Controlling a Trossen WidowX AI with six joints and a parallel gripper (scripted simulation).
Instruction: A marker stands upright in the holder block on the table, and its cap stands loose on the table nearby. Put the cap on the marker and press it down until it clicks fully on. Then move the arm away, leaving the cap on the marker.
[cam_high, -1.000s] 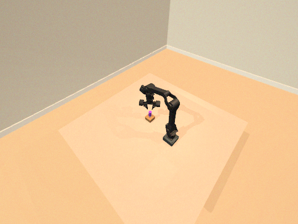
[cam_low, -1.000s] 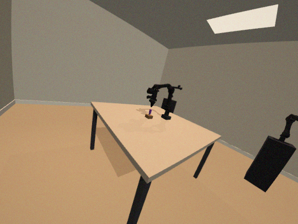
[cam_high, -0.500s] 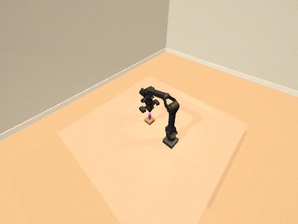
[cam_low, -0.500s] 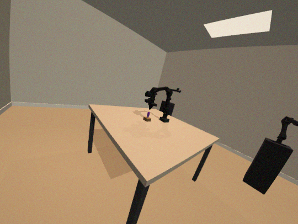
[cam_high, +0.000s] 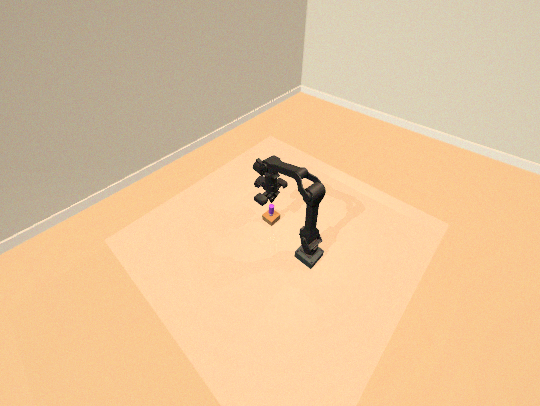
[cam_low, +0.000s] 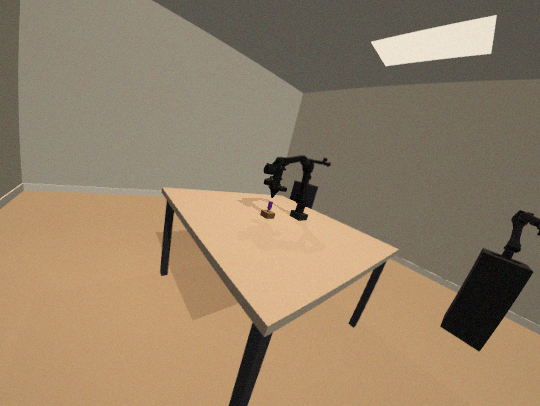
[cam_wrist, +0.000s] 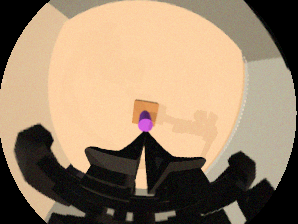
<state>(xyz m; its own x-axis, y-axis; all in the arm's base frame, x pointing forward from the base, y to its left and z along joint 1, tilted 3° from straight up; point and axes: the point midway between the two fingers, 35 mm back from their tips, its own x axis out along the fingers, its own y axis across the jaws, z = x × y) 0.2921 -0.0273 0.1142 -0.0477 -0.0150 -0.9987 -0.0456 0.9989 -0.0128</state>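
The purple cap is 50 mm below my gripper tip. Also, from my gripper tip: holder block 120 mm below; purple marker 60 mm below.
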